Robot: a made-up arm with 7 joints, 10 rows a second.
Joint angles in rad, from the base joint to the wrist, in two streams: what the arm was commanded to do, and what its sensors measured. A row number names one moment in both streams.
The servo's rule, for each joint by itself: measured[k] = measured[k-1] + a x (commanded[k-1-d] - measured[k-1]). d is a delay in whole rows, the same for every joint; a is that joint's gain. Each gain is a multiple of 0.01, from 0.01 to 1. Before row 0 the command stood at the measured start. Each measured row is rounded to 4 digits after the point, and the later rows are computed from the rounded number. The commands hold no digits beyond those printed.
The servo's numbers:
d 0
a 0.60 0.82 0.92 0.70 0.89 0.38 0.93
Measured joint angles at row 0:
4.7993, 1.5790, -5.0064, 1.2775, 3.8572, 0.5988, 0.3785
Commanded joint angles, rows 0 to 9:
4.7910, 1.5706, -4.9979, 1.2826, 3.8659, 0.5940, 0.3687
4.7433, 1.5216, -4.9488, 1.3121, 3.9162, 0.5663, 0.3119
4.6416, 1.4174, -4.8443, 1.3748, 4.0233, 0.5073, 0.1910
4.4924, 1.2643, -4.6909, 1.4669, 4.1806, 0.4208, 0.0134
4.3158, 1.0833, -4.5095, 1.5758, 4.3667, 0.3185, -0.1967
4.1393, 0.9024, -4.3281, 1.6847, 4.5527, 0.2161, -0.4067
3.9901, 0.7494, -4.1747, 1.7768, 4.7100, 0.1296, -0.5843
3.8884, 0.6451, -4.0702, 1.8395, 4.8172, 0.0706, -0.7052
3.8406, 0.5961, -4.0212, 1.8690, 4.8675, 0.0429, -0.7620
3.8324, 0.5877, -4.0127, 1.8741, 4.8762, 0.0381, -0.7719
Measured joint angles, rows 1 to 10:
4.7943, 1.5721, -4.9986, 1.2811, 3.8649, 0.5970, 0.3694
4.7637, 1.5307, -4.9528, 1.3028, 3.9106, 0.5853, 0.3159
4.6904, 1.4378, -4.8530, 1.3532, 4.0109, 0.5557, 0.1997
4.5716, 1.2955, -4.7039, 1.4328, 4.1619, 0.5044, 0.0264
4.4181, 1.1215, -4.5251, 1.5329, 4.3442, 0.4338, -0.1811
4.2508, 0.9418, -4.3439, 1.6392, 4.5298, 0.3511, -0.3909
4.0944, 0.7840, -4.1882, 1.7355, 4.6902, 0.2669, -0.5708
3.9708, 0.6701, -4.0796, 1.8083, 4.8032, 0.1923, -0.6958
3.8927, 0.6094, -4.0259, 1.8508, 4.8604, 0.1355, -0.7574
3.8565, 0.5916, -4.0138, 1.8671, 4.8745, 0.0985, -0.7709

